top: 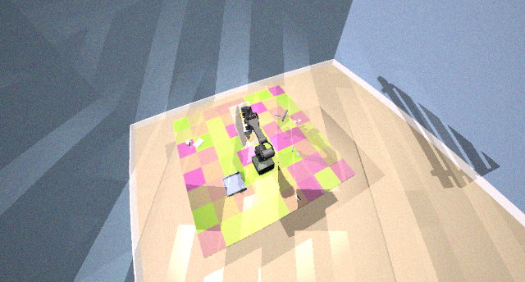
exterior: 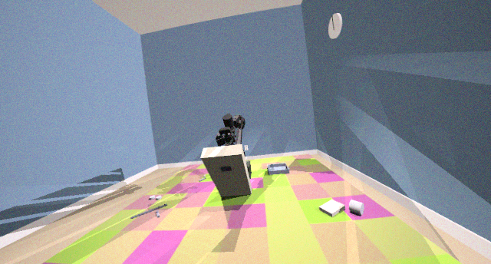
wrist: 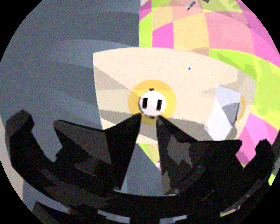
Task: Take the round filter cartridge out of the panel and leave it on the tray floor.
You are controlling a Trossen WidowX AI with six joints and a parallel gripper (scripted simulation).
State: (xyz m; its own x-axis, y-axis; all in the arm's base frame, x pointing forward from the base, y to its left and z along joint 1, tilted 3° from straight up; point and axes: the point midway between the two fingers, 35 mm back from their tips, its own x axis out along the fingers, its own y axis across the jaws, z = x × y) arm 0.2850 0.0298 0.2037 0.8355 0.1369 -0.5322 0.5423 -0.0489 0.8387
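The round cartridge lies 50 mm ahead of my gripper tip, 10 mm to the left of it and 40 mm below it. Round my gripper tip: service panel 110 mm below; beige block 60 mm ahead, 460 mm to the left, 260 mm below; grey tray 420 mm behind, 230 mm to the left, 260 mm below.
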